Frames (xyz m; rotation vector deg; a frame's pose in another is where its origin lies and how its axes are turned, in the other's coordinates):
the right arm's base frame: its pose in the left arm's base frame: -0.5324 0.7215 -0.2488 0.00 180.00 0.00
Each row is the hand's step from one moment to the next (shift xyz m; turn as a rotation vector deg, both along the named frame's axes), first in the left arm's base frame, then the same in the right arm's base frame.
Working: the left arm's base frame: its pose in the right arm's base frame: -0.5324 -0.7215 -0.2488 0.00 180.00 0.00

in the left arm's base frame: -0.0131 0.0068 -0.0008 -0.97 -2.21 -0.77
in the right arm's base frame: 0.0131 0.0068 0.0008 0.97 -2.21 0.77
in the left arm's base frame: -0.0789 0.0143 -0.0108 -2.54 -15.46 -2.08
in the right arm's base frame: 0.0789 0.0143 0.0108 2.54 -15.46 2.08
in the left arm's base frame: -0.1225 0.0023 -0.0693 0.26 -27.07 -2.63
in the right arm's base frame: 0.1225 0.0023 0.0693 -0.26 -27.07 2.63
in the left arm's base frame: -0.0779 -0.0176 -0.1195 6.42 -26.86 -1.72
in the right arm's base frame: 0.0779 -0.0176 0.1195 -6.42 -26.86 1.72
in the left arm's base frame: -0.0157 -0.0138 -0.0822 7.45 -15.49 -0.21
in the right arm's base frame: 0.0157 -0.0138 0.0822 -7.45 -15.49 0.21
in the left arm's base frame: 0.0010 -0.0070 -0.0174 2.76 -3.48 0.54
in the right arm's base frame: -0.0010 -0.0070 0.0174 -2.76 -3.48 -0.54
